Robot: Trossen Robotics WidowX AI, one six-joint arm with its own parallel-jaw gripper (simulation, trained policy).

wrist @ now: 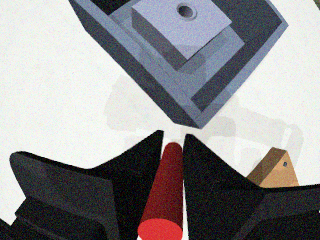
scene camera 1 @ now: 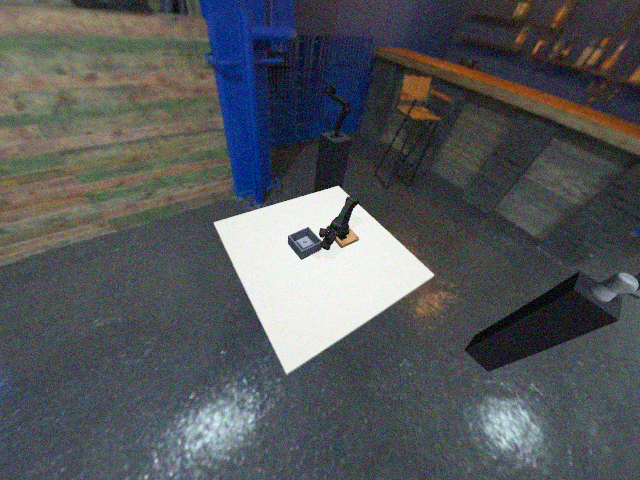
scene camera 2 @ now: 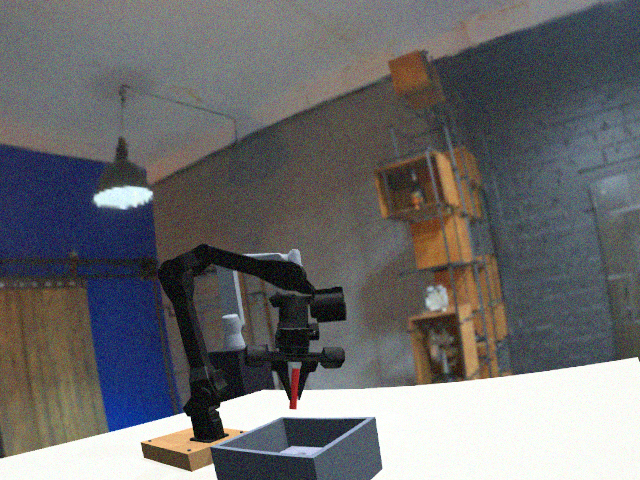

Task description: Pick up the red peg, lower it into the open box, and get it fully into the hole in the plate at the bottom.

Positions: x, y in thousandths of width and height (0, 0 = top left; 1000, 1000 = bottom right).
Scene:
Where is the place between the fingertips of my gripper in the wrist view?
At 542, 577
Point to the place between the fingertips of my gripper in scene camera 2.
At 460, 834

